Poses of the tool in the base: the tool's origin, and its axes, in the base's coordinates. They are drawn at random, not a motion.
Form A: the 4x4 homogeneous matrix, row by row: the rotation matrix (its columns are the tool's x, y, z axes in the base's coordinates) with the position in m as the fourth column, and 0 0 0 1 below. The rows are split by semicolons.
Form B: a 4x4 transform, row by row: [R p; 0 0 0 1], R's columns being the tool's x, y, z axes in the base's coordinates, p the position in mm. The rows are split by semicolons. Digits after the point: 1 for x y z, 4 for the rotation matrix.
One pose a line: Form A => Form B
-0.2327 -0.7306 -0.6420 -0.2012; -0.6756 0.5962 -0.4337 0.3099; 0.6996 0.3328 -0.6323 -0.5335; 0 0 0 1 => -0.2327 -0.7306 -0.6420 -201.2; -0.6756 0.5962 -0.4337 309.9; 0.6996 0.3328 -0.6323 -533.5; 0 0 0 1
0.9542 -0.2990 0.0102 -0.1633; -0.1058 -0.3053 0.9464 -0.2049; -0.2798 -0.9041 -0.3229 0.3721; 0 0 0 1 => 0.9542 -0.2990 0.0102 -163.3; -0.1058 -0.3053 0.9464 -204.9; -0.2798 -0.9041 -0.3229 372.1; 0 0 0 1
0.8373 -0.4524 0.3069 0.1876; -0.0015 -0.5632 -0.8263 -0.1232; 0.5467 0.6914 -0.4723 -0.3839; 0 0 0 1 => 0.8373 -0.4524 0.3069 187.6; -0.0015 -0.5632 -0.8263 -123.2; 0.5467 0.6914 -0.4723 -383.9; 0 0 0 1
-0.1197 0.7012 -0.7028 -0.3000; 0.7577 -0.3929 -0.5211 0.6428; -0.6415 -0.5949 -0.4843 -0.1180; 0 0 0 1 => -0.1197 0.7012 -0.7028 -300.0; 0.7577 -0.3929 -0.5211 642.8; -0.6415 -0.5949 -0.4843 -118.0; 0 0 0 1
